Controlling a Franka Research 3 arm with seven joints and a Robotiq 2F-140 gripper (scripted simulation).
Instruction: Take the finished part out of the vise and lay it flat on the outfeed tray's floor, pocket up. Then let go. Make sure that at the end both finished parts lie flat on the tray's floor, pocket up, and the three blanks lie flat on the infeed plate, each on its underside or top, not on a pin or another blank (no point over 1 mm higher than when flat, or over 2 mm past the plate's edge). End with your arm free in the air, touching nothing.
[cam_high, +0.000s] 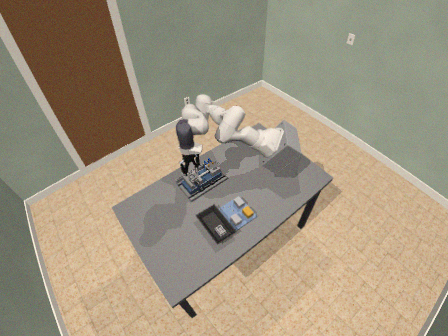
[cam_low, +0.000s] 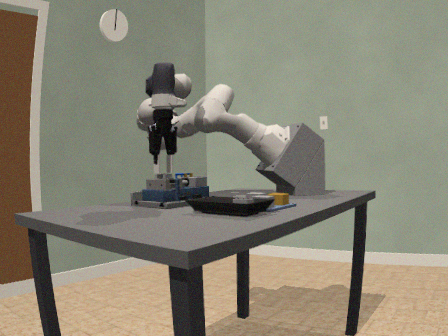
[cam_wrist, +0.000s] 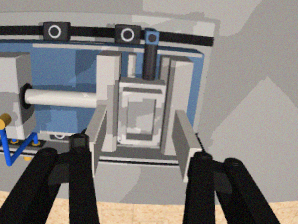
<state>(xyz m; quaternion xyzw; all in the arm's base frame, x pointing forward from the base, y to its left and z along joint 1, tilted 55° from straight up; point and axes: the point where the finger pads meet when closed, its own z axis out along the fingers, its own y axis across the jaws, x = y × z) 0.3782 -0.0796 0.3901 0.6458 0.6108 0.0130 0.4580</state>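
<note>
The screw rod is 8 cm behind my hand, 3 cm to the left of it and 7 cm below it. Round my hand: brass block 1 cm behind, 42 cm to the left, 12 cm below; white block 7 cm ahead, 38 cm to the left, 12 cm below; blue vise 6 cm behind, 2 cm to the left, 11 cm below.
</note>
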